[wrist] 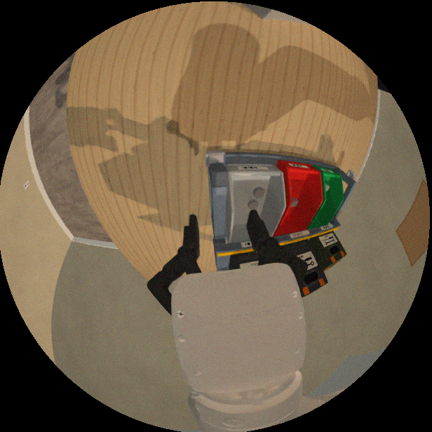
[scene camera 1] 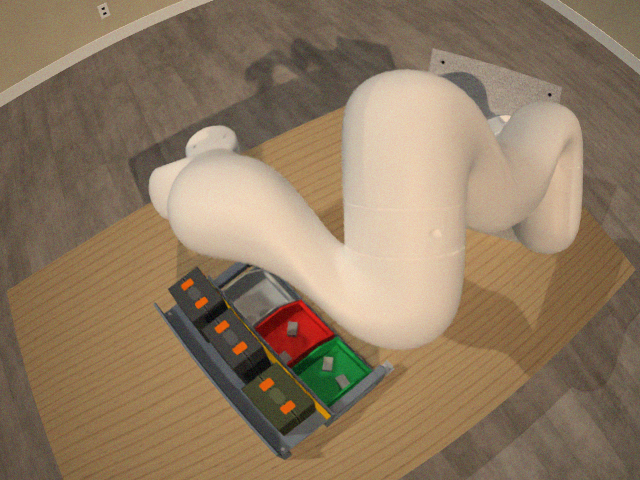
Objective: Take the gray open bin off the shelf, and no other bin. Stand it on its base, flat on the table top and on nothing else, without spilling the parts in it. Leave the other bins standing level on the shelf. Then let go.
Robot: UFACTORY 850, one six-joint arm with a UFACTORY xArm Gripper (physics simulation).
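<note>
The gray open bin (scene camera 1: pixel 250 302) (wrist: pixel 240 187) stands in the shelf (scene camera 1: pixel 209 364) (wrist: pixel 219 200), at the end of the row beside the red bin (scene camera 1: pixel 315 338) (wrist: pixel 302 192). Two round gray parts lie in it in the wrist view. In the scene view the arm hides part of its far side. The green bin (scene camera 1: pixel 310 373) (wrist: pixel 330 202) stands beyond the red one. My gripper (wrist: pixel 222 219) is open with nothing between its fingers. In the wrist view one finger shows in front of the gray bin and the other beside the shelf's end. Their height is unclear. The arm hides the gripper in the scene view.
Dark cases with orange latches (scene camera 1: pixel 195 294) (scene camera 1: pixel 235 341) (scene camera 1: pixel 278 396) stand in the shelf's other row, behind a yellow-edged rail (scene camera 1: pixel 321 409) (wrist: pixel 310 235). The wooden table top (scene camera 1: pixel 103 320) (wrist: pixel 150 95) extends around the shelf. The arm (scene camera 1: pixel 403 206) reaches over the table and the shelf's edge.
</note>
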